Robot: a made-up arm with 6 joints. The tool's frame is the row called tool.
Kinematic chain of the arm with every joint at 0, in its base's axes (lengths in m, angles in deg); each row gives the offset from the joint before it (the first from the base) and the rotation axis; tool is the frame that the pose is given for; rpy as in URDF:
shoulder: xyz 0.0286 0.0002 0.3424 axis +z
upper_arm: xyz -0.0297 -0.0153 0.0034 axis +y
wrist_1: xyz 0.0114 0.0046 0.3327 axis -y
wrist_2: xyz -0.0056 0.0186 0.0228 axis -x
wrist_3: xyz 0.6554 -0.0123 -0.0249 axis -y
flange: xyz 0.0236 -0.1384 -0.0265 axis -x
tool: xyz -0.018 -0.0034 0.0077 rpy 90 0 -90
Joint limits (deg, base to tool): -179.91..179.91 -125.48..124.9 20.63..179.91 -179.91..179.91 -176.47..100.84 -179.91..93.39
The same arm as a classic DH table. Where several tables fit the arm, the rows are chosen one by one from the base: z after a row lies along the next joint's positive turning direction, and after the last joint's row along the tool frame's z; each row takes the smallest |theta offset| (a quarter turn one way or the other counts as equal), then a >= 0, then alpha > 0; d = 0 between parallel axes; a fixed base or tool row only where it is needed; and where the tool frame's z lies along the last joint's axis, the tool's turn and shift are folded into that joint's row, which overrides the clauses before.
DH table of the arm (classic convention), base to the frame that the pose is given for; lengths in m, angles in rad. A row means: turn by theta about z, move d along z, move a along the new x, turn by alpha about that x. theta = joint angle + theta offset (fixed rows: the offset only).
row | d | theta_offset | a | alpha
base (fixed) | 0 | 0.007 | 0.0286 | 0
shoulder | 0.3458 | -0.007 | -0.0297 | -1.5708
upper_arm | 0 | -1.5365 | 0.3329 | 3.1416
wrist_1 | -0.0079 | 0.0343 | 0.0228 | -1.5708
wrist_2 | -0.6498 | 0 | -0.0249 | 1.5708
wrist_3 | 0.1507 | 0 | -0.0265 | -1.5708
flange | 0 | -0.4158 | 0.0084 | 0
tool (fixed) | -0.0056 | -1.155 | 0 | 0
Joint limits (rad, base to tool): -3.14..3.14 -2.19..2.1799 0.3601..3.14 -3.14..3.14 -3.08..1.76 -3.14..1.63

